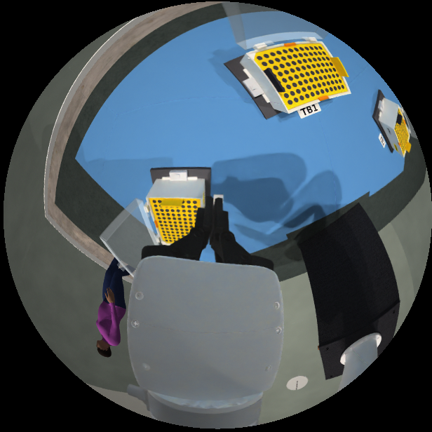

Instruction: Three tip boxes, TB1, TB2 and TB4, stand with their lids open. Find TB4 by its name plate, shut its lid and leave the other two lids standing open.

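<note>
The box TB1 [300,75] stands at the upper right with its name plate [309,110] readable and its clear lid [275,32] open. A second box [176,190] stands left of my fingers; its clear lid [122,235] is open, leaning out to the left. A small white plate [218,198] beside it is mostly hidden behind my fingers and cannot be read. A third box [391,117] stands at the far right; its plate [382,140] is too small to read surely and its lid is hard to make out. My gripper [211,206] is shut and empty, just right of the second box.
The boxes stand on a blue mat [150,115] with dark bases under them. A wooden edge [65,145] curves along the left. A black slab [350,270] with the robot's mount lies at the lower right. A person [110,320] shows at the lower left.
</note>
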